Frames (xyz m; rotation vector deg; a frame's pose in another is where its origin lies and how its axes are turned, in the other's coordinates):
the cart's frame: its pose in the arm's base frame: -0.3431 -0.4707 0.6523 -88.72 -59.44 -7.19
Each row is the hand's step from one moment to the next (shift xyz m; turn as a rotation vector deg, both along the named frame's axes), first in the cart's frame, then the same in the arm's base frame.
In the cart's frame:
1: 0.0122 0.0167 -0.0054 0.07 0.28 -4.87
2: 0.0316 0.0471 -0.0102 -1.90 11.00 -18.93
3: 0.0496 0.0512 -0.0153 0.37 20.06 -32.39
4: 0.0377 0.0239 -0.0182 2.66 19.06 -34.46
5: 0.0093 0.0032 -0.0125 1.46 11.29 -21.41
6: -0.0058 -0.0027 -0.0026 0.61 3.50 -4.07
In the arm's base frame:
1: 0.0208 0.0037 -0.0035 2.46 -4.03 1.23
2: 0.0546 0.0132 -0.0131 14.81 -15.76 -3.90
3: 0.0703 0.0189 -0.0038 28.31 -24.91 -5.41
4: 0.0466 0.0072 0.0102 29.97 -25.54 -2.69
5: 0.0134 -0.0052 0.0068 18.14 -16.03 -1.38
6: -0.0040 -0.0056 -0.0007 4.54 -2.73 -1.07

